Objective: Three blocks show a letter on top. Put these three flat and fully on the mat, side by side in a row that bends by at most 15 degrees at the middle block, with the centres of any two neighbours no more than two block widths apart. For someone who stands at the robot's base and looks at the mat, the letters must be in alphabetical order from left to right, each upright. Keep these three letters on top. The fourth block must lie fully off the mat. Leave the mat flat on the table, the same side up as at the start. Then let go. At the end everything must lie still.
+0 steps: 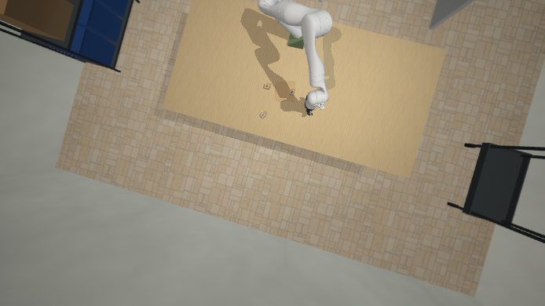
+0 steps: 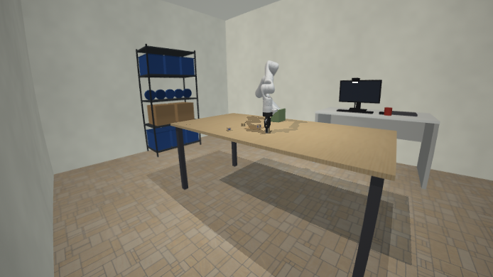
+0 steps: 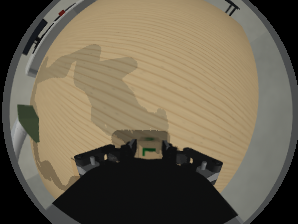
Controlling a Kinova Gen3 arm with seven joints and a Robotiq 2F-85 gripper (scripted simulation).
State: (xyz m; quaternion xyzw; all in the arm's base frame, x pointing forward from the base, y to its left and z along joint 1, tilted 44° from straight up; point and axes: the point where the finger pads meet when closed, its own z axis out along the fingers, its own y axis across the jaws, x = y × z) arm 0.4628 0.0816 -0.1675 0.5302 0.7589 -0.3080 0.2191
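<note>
Now: hand right at the green-marked block. Round my hand: tan mat: 8 cm behind, 18 cm to the right, 2 cm below.
</note>
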